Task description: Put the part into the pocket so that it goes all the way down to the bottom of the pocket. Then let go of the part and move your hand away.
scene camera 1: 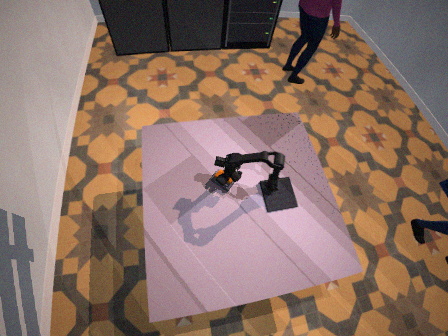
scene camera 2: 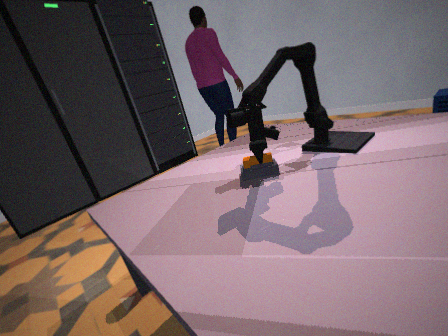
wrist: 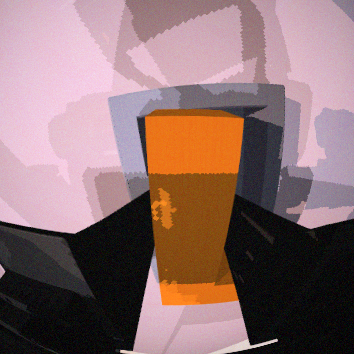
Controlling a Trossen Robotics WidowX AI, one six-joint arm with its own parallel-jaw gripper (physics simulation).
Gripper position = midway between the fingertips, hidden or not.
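Grey pocket block [wrist: 261, 105] visible. Orange L-shaped part [wrist: 193, 155], gripped by my gripper [wrist: 186, 195].
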